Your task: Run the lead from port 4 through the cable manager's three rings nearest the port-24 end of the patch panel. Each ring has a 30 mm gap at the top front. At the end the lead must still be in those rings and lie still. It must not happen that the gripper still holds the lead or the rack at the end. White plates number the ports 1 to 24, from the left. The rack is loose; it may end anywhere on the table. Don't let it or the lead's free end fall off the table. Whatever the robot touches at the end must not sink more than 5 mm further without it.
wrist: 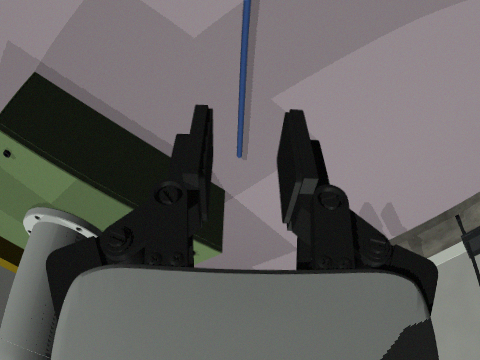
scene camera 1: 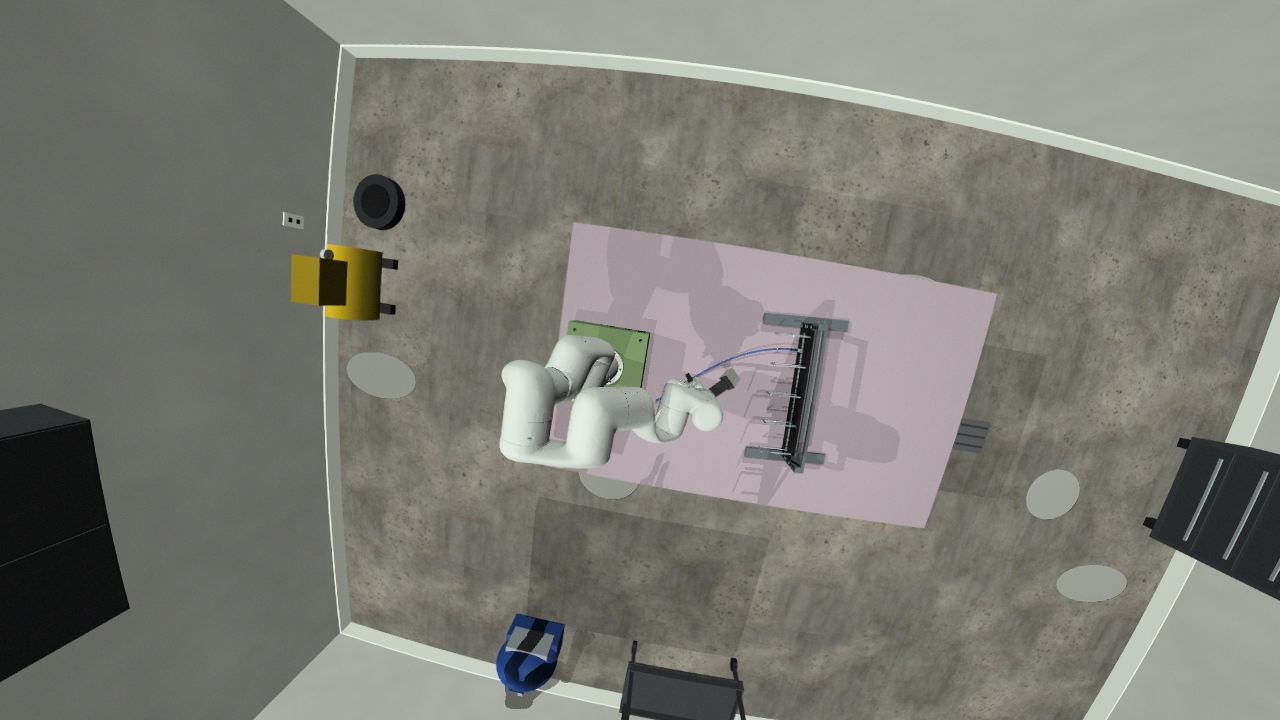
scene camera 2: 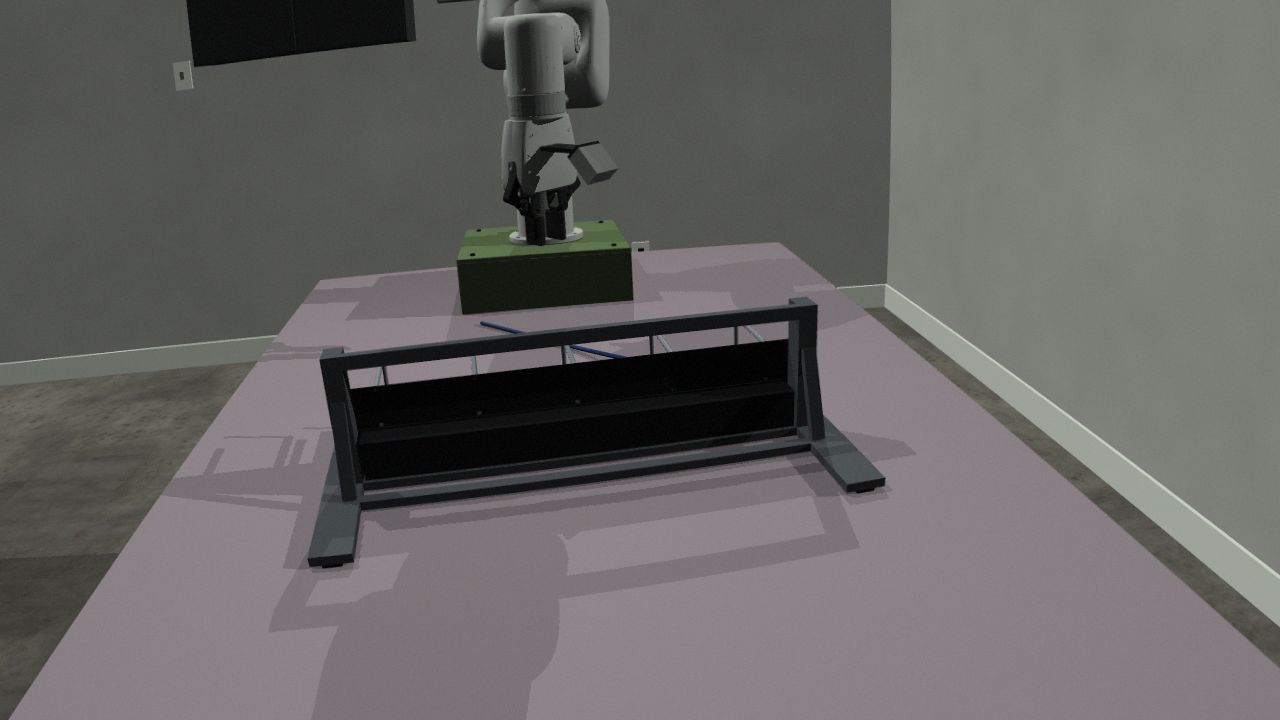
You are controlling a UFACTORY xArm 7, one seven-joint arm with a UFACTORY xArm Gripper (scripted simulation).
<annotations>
A dark rack shows in scene camera 1 and in scene camera 2; in the wrist view it is out of frame. The same spot on the dark rack: (scene camera 2: 480, 425) is (scene camera 1: 797, 422).
</annotations>
